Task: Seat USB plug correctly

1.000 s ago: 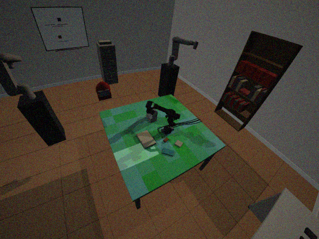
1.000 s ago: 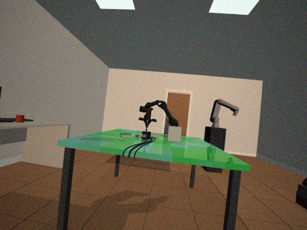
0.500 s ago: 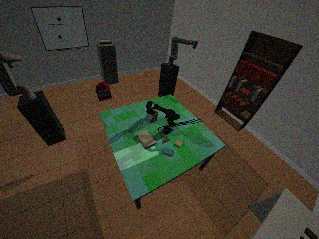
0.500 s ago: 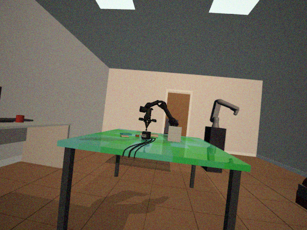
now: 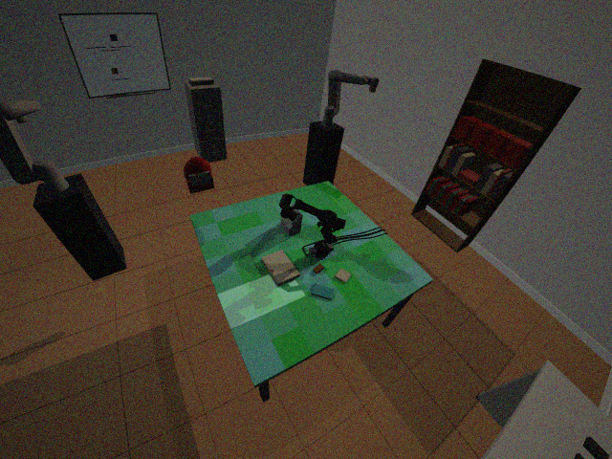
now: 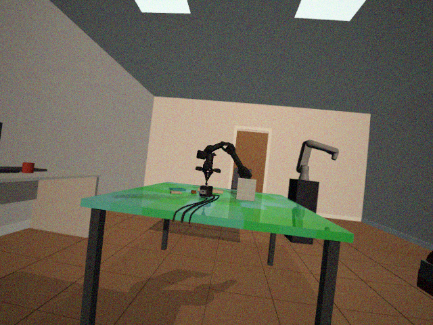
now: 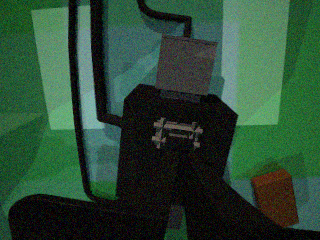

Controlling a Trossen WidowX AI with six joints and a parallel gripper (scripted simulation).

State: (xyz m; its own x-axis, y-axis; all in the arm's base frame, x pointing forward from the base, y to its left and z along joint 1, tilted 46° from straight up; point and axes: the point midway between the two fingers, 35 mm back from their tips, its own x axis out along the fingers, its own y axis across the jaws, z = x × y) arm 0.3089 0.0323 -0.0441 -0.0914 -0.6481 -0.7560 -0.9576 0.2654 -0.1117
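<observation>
My gripper tip is 50 mm above the socket. Also, from my gripper tip: small block (100 mm ahead, 120 mm to the right, 110 mm below).
</observation>
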